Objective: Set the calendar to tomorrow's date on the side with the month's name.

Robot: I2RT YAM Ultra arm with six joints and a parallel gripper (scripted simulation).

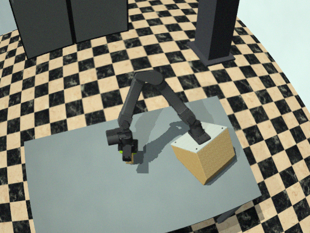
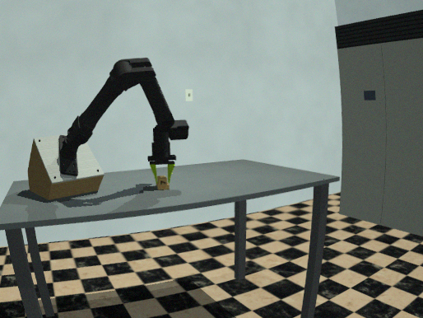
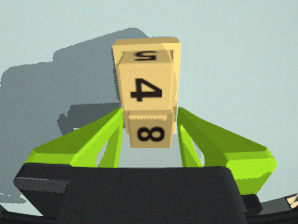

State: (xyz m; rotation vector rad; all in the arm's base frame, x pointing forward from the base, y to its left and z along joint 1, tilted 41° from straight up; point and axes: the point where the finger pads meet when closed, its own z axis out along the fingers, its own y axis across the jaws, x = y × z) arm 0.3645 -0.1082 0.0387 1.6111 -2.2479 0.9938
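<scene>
Now: hand 20 mm above the tan tray and 10 mm to the right of it.
</scene>
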